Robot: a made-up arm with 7 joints. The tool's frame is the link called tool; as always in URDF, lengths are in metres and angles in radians.
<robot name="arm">
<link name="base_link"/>
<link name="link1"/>
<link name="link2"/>
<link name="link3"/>
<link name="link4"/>
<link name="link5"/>
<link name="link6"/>
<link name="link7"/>
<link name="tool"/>
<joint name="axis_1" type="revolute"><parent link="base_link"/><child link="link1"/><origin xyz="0 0 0.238"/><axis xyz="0 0 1"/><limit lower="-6.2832" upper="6.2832"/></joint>
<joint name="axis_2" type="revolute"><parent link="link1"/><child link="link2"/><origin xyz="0 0 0"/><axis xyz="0 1 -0.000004"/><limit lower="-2.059" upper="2.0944"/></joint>
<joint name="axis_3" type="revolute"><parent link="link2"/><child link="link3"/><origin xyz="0 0 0.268"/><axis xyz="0 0 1"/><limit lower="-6.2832" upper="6.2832"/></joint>
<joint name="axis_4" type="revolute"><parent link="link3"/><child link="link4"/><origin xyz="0.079 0 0"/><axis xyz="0 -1 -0.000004"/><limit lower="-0.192" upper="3.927"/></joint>
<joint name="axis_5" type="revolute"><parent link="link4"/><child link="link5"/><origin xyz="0.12 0 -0.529"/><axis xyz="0 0.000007 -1"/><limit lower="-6.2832" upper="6.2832"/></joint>
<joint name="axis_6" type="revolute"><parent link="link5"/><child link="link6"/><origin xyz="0 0 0"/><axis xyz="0 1 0.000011"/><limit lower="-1.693" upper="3.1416"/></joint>
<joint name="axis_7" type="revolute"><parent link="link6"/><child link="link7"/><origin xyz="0.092 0 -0.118"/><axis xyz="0 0.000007 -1"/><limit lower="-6.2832" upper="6.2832"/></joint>
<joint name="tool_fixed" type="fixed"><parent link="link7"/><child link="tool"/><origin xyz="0 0 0" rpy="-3.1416 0 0"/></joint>
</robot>
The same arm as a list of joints. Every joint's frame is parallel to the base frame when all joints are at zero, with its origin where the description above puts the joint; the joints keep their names.
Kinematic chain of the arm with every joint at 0, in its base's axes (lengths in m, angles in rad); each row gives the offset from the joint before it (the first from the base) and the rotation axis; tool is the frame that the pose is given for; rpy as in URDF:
axis_1: xyz 0 0 0.238 axis +z
axis_2: xyz 0 0 0 axis +y
axis_3: xyz 0 0 0.268 axis +z
axis_4: xyz 0.079 0 0 axis -y
axis_5: xyz 0.12 0 -0.529 axis -z
axis_6: xyz 0 0 0 axis +y
axis_7: xyz 0.092 0 -0.118 axis -z
tool: xyz 0 0 0 rpy 3.1416 0 0
Joint limits (rad, base to tool): -6.2832..6.2832 -2.059..2.0944 -6.2832..6.2832 -0.192..3.927 -6.2832..6.2832 -1.693..3.1416 -6.2832..6.2832

